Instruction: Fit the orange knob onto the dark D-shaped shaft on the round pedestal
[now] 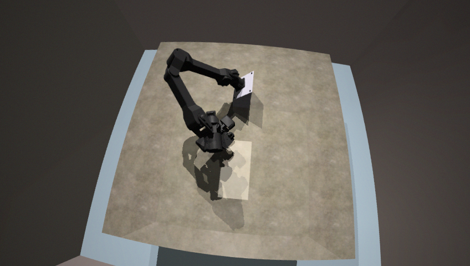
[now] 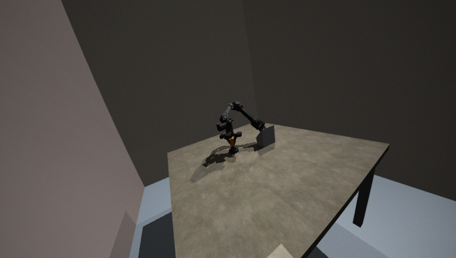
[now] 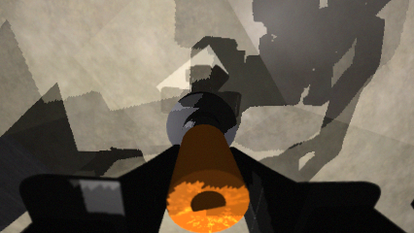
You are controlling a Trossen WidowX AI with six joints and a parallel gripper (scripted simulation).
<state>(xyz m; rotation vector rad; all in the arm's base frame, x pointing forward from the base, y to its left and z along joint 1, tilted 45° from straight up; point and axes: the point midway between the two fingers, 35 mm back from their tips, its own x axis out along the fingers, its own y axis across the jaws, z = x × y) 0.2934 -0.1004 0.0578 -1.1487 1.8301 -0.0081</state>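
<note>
Right now the orange knob is 20 mm above my gripper tip. The rest, counted from my gripper tip: pedestal: 40 mm below.
</note>
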